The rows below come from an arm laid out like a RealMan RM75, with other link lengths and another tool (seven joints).
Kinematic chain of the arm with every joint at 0, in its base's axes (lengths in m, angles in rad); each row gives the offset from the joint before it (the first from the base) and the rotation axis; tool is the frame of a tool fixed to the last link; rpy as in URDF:
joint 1: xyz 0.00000 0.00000 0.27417 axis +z
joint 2: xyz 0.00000 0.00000 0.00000 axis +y
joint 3: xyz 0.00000 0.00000 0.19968 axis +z
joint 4: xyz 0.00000 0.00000 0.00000 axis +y
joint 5: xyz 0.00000 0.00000 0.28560 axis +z
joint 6: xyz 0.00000 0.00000 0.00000 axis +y
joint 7: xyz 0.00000 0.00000 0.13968 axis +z
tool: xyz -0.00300 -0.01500 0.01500 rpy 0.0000 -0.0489 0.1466
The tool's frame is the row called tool.
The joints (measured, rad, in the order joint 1, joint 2, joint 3, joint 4, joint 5, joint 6, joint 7), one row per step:
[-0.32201, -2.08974, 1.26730, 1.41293, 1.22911, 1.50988, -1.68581]
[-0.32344, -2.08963, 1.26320, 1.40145, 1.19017, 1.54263, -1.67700]
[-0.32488, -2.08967, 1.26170, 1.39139, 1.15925, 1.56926, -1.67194]
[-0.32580, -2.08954, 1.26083, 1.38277, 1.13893, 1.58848, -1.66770]
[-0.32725, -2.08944, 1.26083, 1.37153, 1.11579, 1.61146, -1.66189]
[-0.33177, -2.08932, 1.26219, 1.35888, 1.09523, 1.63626, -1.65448]
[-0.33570, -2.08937, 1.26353, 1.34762, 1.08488, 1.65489, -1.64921]
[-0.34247, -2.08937, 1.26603, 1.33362, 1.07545, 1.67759, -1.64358]
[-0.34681, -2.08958, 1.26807, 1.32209, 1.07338, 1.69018, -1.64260]
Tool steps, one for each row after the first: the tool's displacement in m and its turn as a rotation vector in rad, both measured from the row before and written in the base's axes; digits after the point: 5 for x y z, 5 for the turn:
[0.00119, -0.00438, 0.00289, -0.01610, -0.03461, -0.02776]
[0.00093, -0.00365, 0.00180, -0.01557, -0.02773, -0.02217]
[0.00004, -0.00248, 0.00094, -0.01096, -0.01818, -0.01498]
[-0.00007, -0.00293, 0.00067, -0.01320, -0.02071, -0.01830]
[0.00060, -0.00303, -0.00014, -0.01398, -0.01798, -0.02287]
[-0.00020, -0.00204, -0.00106, -0.01171, -0.00900, -0.01549]
[0.00020, -0.00243, -0.00190, -0.01556, -0.00781, -0.02020]
[-0.00075, -0.00104, -0.00222, -0.01313, -0.00173, -0.00753]

